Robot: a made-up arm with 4 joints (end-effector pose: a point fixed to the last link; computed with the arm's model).
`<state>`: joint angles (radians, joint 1 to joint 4).
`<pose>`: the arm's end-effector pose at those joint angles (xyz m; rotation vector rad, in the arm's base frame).
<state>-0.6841 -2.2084 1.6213 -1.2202</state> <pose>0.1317 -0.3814 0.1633 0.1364 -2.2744 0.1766</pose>
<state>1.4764 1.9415 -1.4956 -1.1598</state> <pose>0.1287 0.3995 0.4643 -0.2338 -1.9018 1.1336</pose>
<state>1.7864 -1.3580 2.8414 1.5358</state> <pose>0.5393 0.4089 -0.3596 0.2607 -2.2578 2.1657</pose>
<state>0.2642 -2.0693 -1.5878 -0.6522</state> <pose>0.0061 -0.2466 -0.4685 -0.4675 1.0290 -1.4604</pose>
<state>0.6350 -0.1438 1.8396 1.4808</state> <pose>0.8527 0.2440 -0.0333 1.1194 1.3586 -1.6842</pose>
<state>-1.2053 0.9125 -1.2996 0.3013</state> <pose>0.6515 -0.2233 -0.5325 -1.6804 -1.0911 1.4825</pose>
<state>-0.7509 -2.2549 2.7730 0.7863</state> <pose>0.0763 -0.6251 0.1679 -0.2114 1.6250 2.2806</pose>
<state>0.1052 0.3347 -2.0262 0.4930</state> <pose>0.7707 0.3006 -0.3736 -0.4525 -0.9908 -0.3239</pose>
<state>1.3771 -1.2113 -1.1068 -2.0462</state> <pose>0.3471 0.1641 -0.3550 1.1085 1.3906 0.8032</pose>
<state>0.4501 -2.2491 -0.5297 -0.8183</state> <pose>-0.1336 -0.1140 -0.2970 -0.5115 2.1459 -0.6408</pose>
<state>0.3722 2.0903 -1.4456 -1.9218</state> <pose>0.0822 0.4871 -0.1032 -1.5383 -0.5083 2.4015</pose>
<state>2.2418 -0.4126 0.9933 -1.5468</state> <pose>0.6435 0.0793 0.0747 -0.9546 0.9629 0.9094</pose>
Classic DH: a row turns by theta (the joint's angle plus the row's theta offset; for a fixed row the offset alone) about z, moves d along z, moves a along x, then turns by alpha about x. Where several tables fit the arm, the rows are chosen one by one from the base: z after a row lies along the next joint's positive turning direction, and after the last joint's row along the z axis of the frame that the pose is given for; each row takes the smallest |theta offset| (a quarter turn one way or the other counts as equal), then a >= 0, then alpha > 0; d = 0 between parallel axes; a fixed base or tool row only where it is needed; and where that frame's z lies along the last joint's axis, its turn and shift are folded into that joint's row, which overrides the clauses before.
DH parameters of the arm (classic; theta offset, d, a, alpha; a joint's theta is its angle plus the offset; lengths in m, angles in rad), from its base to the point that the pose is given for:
base (fixed): -1.5708 0.03 0.03 -1.5708
joint 1: 0 0.25 -0.06 1.5708
joint 2: 0.0756 -0.2605 -0.0284 1.5922
joint 3: -0.0981 -0.5162 0.0726 -1.4124
joint 4: -0.39 0.0304 0.0785 2.5286
tool (fixed): -2.4375 -0.102 0 0

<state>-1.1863 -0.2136 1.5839 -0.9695</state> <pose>0.6933 -0.0756 -0.1151 1.0184 -0.3636 0.4464</pose>
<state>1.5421 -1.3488 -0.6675 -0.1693</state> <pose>0.2331 0.2419 -0.4534 -0.4947 0.8424 0.0790</pose>
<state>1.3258 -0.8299 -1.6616 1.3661</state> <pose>0.6271 0.1989 -0.4500 -0.8934 -0.0903 -1.6855</pose>
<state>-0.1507 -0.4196 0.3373 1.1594</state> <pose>0.7969 -0.2082 -0.0470 2.2188 1.4767 -1.1029</pose>
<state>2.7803 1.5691 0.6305 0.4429</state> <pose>0.2458 -0.5835 0.3120 -1.0279 -0.6863 -2.2965</pose>
